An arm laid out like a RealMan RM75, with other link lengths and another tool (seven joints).
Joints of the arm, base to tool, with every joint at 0 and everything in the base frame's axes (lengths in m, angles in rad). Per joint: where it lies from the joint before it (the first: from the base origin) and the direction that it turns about. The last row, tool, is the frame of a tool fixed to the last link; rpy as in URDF.
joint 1: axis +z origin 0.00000 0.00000 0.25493
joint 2: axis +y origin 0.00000 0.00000 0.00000
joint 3: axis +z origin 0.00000 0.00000 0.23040
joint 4: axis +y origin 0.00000 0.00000 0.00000
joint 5: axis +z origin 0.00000 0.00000 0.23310
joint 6: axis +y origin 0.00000 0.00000 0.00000
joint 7: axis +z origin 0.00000 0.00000 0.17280
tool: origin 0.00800 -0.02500 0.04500 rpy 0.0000 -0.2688 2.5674
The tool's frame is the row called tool.
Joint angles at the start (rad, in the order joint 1, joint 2, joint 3, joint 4, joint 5, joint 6, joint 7):
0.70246 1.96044 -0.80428 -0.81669 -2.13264 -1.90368 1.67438
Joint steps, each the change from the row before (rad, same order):
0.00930 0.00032 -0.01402 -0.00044 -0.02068 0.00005 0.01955
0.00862 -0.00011 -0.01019 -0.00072 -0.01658 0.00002 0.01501
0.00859 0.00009 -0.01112 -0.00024 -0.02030 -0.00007 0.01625
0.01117 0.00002 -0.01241 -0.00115 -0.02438 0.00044 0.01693
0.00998 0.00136 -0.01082 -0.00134 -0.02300 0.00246 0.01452
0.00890 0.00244 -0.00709 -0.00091 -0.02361 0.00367 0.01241
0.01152 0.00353 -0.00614 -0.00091 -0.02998 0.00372 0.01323
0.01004 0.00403 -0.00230 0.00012 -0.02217 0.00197 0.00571
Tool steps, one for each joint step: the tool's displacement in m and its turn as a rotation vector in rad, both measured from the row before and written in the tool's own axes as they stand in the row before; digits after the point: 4 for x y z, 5 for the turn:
-0.0010 -0.0015 0.0030 0.02673 -0.02338 0.00812
-0.0006 -0.0006 0.0019 0.01945 -0.01933 0.00487
-0.0013 -0.0011 0.0022 0.02214 -0.02299 0.00679
-0.0013 -0.0006 0.0021 0.02323 -0.02859 0.00480
-0.0013 -0.0002 0.0022 0.01875 -0.02682 0.00422
-0.0015 0.0000 0.0021 0.01483 -0.02509 0.00528
-0.0017 0.0002 0.0023 0.01645 -0.02999 0.00502
-0.0003 0.0005 0.0018 0.01077 -0.01959 -0.00081

